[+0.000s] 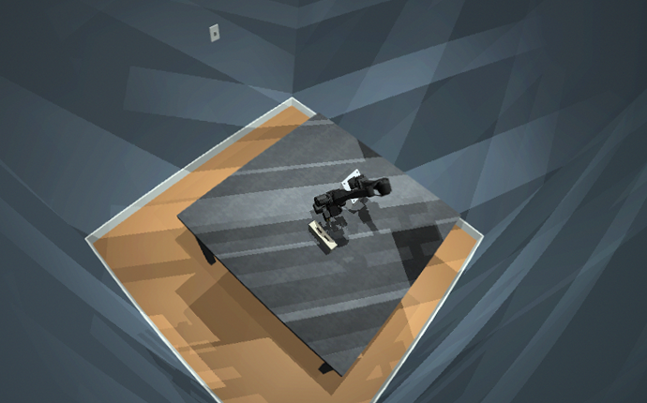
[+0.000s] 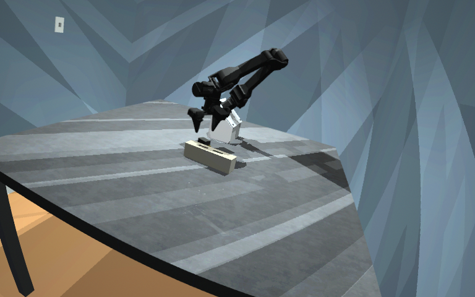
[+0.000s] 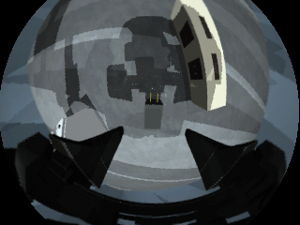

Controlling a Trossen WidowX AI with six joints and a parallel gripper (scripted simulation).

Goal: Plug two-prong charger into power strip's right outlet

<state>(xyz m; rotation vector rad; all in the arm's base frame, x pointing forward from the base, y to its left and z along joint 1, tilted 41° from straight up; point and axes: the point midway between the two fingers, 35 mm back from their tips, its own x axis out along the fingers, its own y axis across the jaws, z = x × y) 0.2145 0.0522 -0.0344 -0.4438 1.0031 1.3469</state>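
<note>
My gripper tip is now 10 mm short of the two-prong charger, 20 mm to the right of it and 50 mm above it.
</note>
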